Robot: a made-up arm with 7 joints. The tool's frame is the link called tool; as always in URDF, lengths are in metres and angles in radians. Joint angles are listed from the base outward. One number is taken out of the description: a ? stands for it. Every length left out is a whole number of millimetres.
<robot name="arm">
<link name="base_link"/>
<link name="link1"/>
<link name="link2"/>
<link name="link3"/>
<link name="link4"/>
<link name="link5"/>
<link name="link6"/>
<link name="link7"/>
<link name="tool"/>
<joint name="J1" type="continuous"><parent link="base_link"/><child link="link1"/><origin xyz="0.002 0.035 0.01" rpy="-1.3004 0.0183 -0.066"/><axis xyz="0 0 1"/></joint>
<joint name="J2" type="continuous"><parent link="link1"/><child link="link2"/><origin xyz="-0.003 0.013 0" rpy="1.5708 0 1.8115"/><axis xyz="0 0 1"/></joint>
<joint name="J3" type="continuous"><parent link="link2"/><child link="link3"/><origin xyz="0.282 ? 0" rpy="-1.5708 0 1.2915"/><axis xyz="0 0 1"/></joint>
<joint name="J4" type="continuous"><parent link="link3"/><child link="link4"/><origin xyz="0.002 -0.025 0" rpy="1.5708 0 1.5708"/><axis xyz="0 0 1"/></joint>
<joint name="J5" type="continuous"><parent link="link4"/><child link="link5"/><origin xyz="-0.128 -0.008 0" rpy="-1.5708 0 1.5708"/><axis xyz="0 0 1"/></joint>
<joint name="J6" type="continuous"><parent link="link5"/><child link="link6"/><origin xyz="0 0 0" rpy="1.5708 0 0"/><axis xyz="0 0 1"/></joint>
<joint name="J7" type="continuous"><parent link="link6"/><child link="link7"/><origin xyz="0 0.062 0" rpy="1.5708 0 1.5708"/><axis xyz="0 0 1"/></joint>
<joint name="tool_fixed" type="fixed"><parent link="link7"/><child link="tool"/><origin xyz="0 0 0" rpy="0 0 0"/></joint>
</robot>
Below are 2 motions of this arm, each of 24 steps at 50 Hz.
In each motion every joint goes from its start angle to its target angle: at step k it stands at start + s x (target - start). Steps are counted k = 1, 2, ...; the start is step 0. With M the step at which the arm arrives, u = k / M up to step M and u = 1 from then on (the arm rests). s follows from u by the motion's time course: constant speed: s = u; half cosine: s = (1 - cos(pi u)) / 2; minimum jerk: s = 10 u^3 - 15 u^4 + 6 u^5.
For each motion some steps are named. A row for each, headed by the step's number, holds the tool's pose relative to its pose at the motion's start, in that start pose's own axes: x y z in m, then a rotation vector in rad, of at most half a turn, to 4 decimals.
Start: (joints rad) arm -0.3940 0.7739 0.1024 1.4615 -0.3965 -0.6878 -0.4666
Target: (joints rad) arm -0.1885 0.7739 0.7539 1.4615 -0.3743 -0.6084 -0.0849
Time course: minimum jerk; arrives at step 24
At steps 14, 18, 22, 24:
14: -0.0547 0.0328 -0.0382 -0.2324 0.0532 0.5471
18: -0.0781 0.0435 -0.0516 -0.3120 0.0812 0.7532
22: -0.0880 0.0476 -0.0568 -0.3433 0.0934 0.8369
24: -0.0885 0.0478 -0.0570 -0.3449 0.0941 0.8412

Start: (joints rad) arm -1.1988 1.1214 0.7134 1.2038 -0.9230 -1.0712 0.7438
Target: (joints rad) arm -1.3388 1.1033 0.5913 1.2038 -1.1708 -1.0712 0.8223
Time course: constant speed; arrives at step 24
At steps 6, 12, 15, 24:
6: -0.0061 -0.0040 -0.0029 -0.0327 0.0399 0.0651
12: -0.0122 -0.0082 -0.0057 -0.0640 0.0809 0.1299
15: -0.0153 -0.0104 -0.0071 -0.0791 0.1019 0.1623
24: -0.0249 -0.0172 -0.0109 -0.1222 0.1663 0.2588

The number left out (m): -0.071
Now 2 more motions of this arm.
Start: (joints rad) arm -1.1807 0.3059 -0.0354 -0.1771 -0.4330 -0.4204 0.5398
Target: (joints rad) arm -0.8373 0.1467 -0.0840 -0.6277 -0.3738 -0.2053 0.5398
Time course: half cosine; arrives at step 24
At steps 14, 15, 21, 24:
14: -0.0661 -0.0041 0.0286 -0.0333 0.0954 0.0078
15: -0.0720 -0.0047 0.0323 -0.0363 0.1031 0.0105
21: -0.0965 -0.0075 0.0502 -0.0476 0.1325 0.0262
24: -0.0998 -0.0080 0.0529 -0.0489 0.1362 0.0290

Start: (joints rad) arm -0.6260 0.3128 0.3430 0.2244 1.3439 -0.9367 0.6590
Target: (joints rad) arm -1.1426 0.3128 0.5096 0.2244 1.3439 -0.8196 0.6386
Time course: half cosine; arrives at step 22
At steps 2, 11, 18, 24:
2: 0.0036 0.0004 -0.0019 0.0063 -0.0012 0.0091
11: 0.0902 0.0211 -0.0395 0.1420 -0.0203 0.2333
18: 0.1631 0.0551 -0.0612 0.2375 -0.0250 0.4422
24: 0.1762 0.0630 -0.0641 0.2528 -0.0248 0.4826

